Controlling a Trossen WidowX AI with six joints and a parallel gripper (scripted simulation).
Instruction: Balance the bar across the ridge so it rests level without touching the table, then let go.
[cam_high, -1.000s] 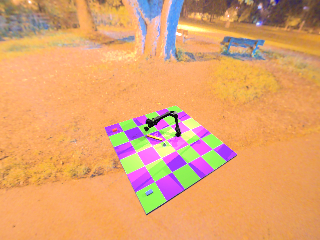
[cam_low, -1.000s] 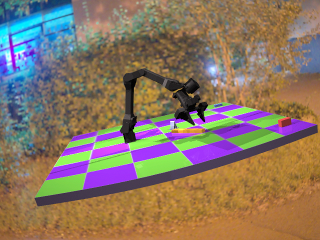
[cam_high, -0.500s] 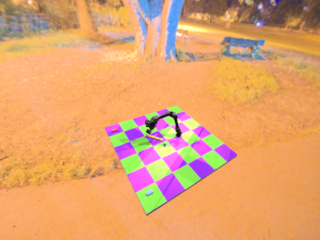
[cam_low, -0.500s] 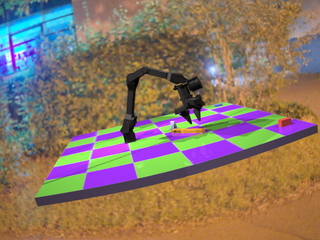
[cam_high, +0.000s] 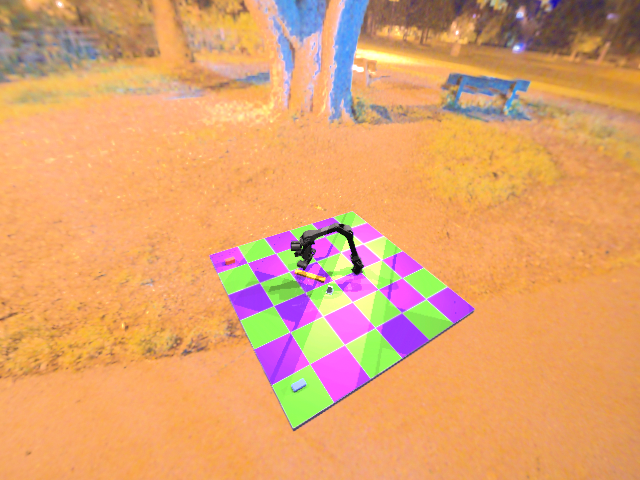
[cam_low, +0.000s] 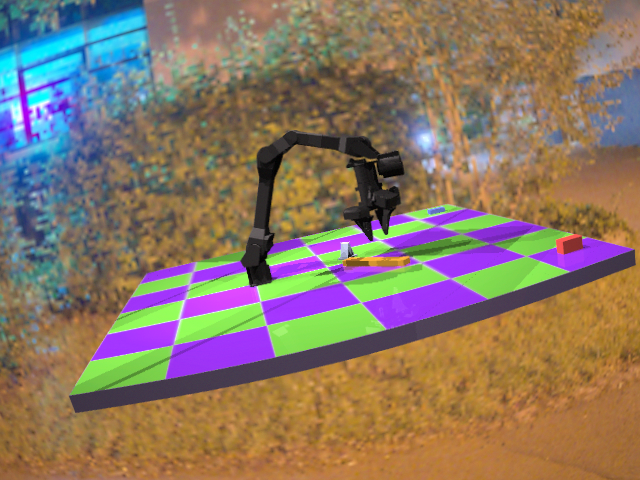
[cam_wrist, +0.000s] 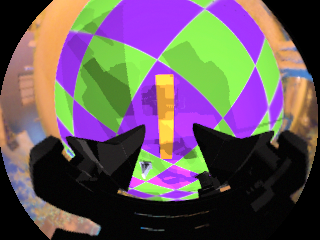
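Now: gripper tip 20 mm past the bar, 30 mm to the right of it and 70 mm above it. Round my gripper tip: blue block (400 mm ahead, 640 mm to the left, 70 mm below); red block (400 mm ahead, 360 mm to the right, 60 mm below).
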